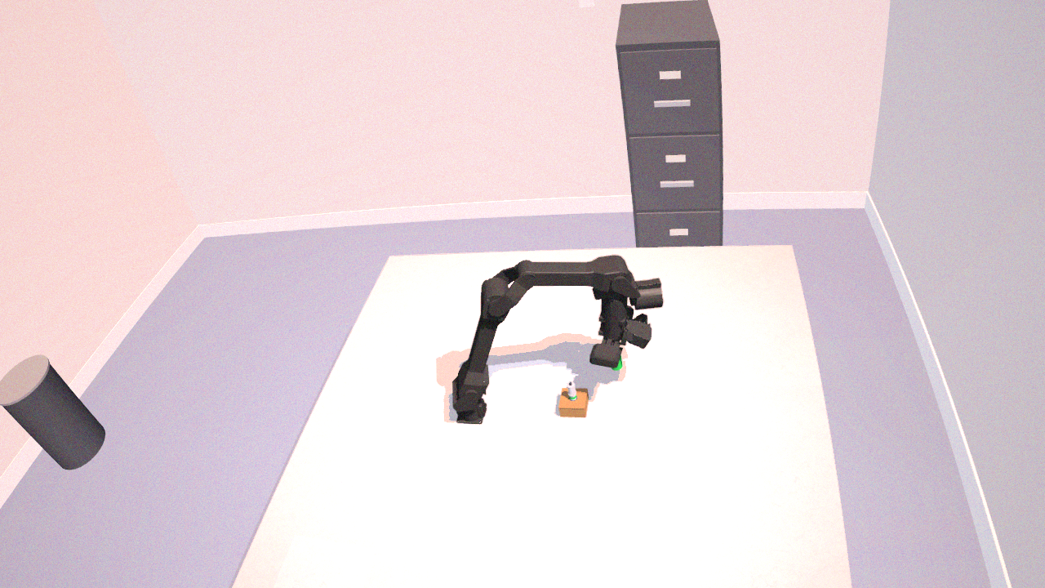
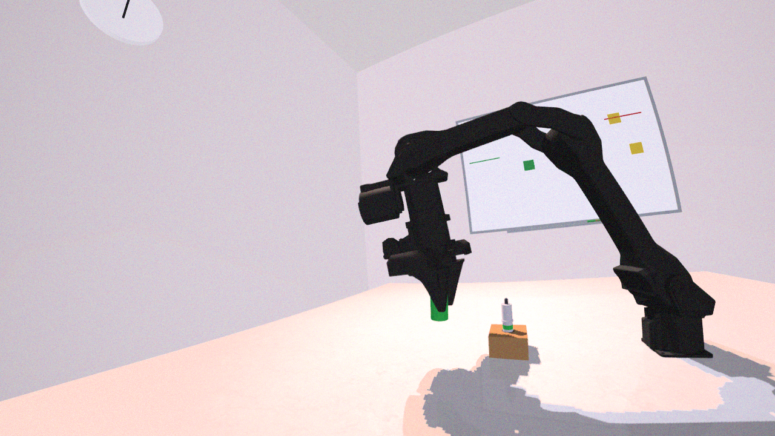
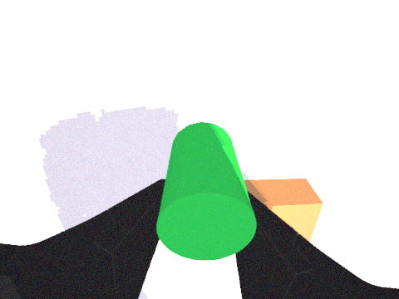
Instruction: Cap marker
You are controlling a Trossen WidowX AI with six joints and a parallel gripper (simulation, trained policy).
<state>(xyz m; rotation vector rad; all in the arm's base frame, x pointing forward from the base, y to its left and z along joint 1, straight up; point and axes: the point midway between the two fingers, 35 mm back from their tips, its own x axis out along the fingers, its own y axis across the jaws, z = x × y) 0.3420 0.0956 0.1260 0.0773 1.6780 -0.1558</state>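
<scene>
My gripper tip is now 90 mm past the holder block, 70 mm to the left of it and 70 mm above it. From my gripper tip the other things lie so: green cap 10 mm ahead, 10 mm above.
</scene>
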